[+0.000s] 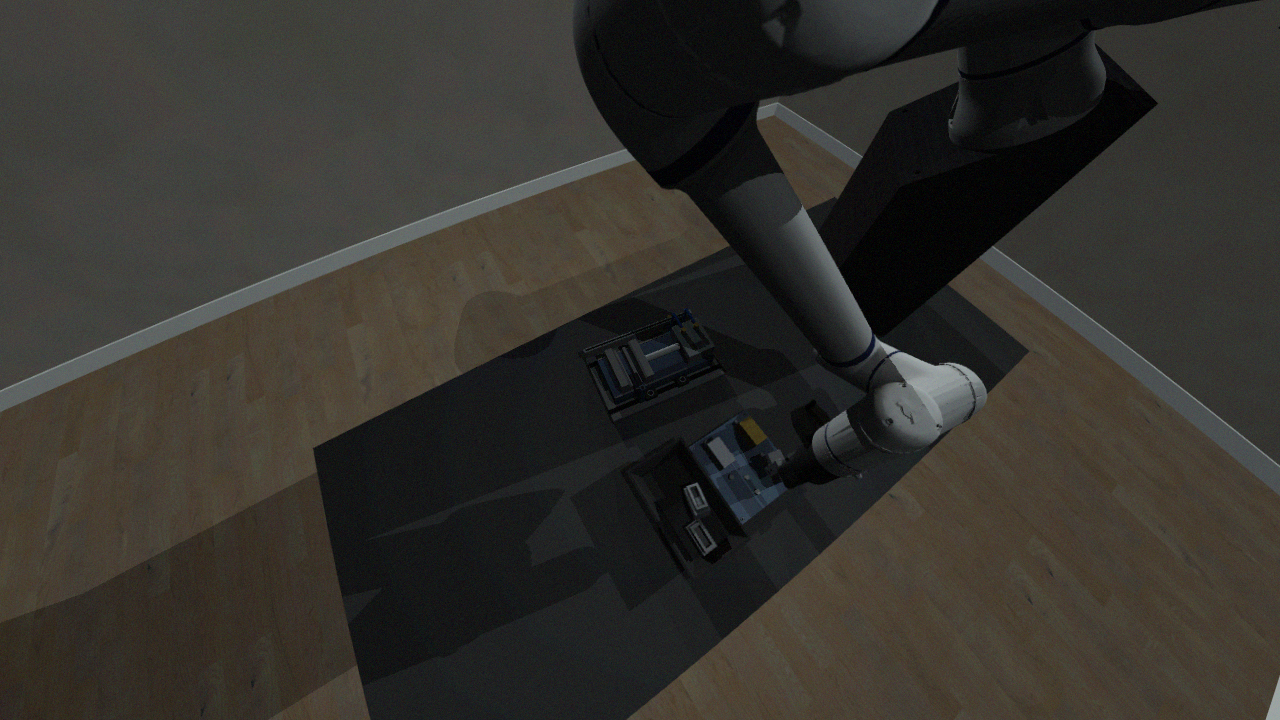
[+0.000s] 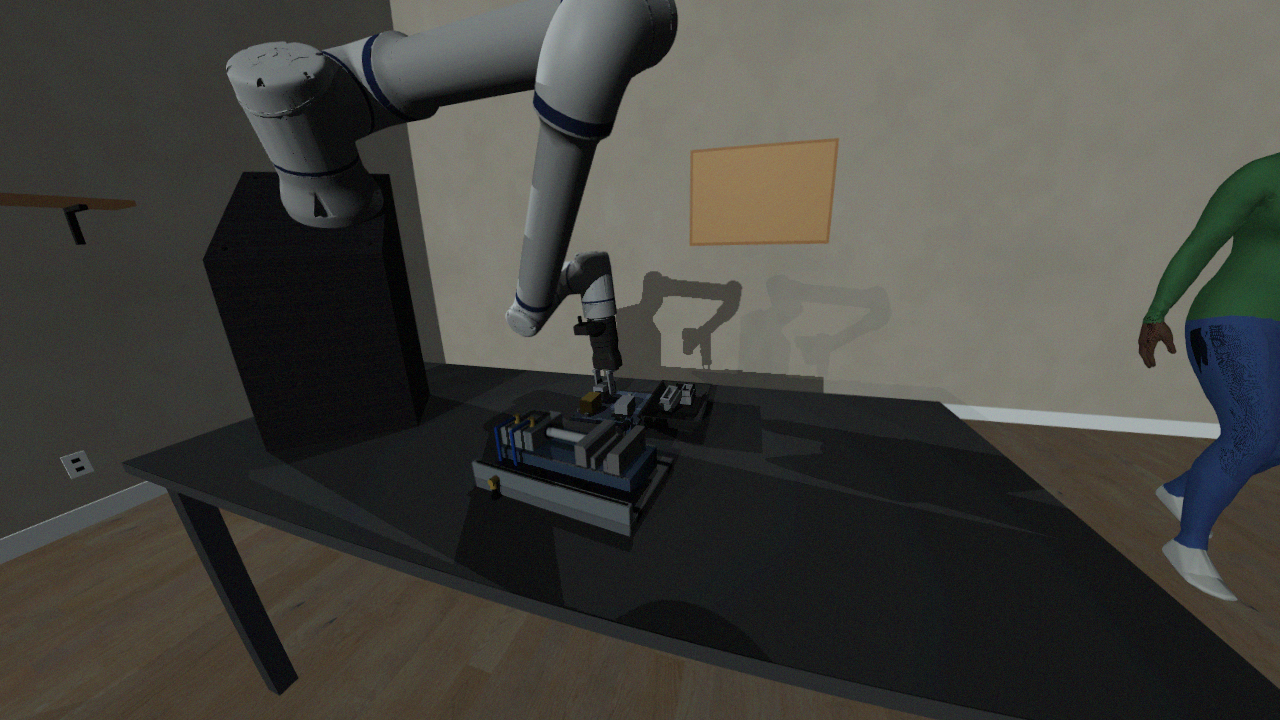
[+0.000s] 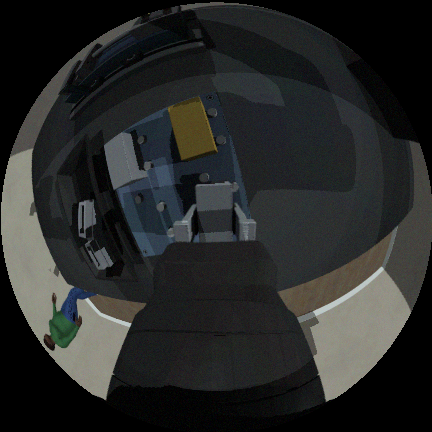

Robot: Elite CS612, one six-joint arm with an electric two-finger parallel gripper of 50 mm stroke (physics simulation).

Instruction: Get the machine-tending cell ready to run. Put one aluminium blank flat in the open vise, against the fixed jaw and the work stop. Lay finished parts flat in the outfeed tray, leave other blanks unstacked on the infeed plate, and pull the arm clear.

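Pixels of known places: gripper, fingertip midpoint: (image 1: 776, 469) (image 2: 606, 391) (image 3: 214, 212); arm's base, origin of the base link: (image 1: 1018, 112) (image 2: 336, 202).
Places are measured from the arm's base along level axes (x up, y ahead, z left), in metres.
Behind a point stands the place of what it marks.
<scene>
My gripper (image 1: 776, 463) @(x -0.500, y 0.546, z 0.227 m) (image 2: 605, 386) @(x -0.500, y 0.546, z 0.227 m) (image 3: 214, 212) @(x -0.500, y 0.546, z 0.227 m) points down at the infeed plate (image 1: 756, 512) @(x -0.512, y 0.637, z 0.271 m) (image 3: 156, 176) @(x -0.512, y 0.604, z 0.168 m) and is shut on a grey blank (image 3: 214, 197) @(x -0.474, y 0.538, z 0.206 m), one finger on each side. Whether this blank touches the plate is hard to tell. A pale blank (image 1: 720, 452) @(x -0.476, y 0.635, z 0.132 m) (image 2: 624, 404) @(x -0.477, y 0.640, z 0.108 m) (image 3: 121, 157) @(x -0.476, y 0.622, z 0.133 m) lies apart on the plate, beside a yellow block (image 1: 752, 430) @(x -0.476, y 0.543, z 0.133 m) (image 2: 590, 402) @(x -0.479, y 0.554, z 0.104 m) (image 3: 194, 131) @(x -0.476, y 0.539, z 0.142 m). Two hollow pale parts (image 1: 688, 501) @(x -0.485, y 0.750, z 0.174 m) (image 2: 669, 397) @(x -0.470, y 0.737, z 0.157 m) (image 3: 97, 255) @(x -0.476, y 0.754, z 0.241 m) lie in the dark outfeed tray (image 1: 657, 516) @(x -0.482, y 0.818, z 0.163 m). The vise (image 1: 637, 358) @(x -0.425, y 0.677, z -0.132 m) (image 2: 586, 447) @(x -0.427, y 0.673, z -0.176 m) shows grey jaws and a pale rod.
Several short round pins (image 3: 204, 177) @(x -0.504, y 0.547, z 0.187 m) stand up from the plate around the blanks. The tray adjoins the plate. The vise base has a raised pale side rail (image 2: 554, 497) @(x -0.490, y 0.637, z -0.227 m). A tall black pedestal (image 2: 313, 331) @(x -0.270, y 0.044, z -0.139 m) bears the arm. A person (image 2: 1239, 358) stands beyond the table (image 2: 805, 573) @(x -0.520, y 0.994, z -0.250 m).
</scene>
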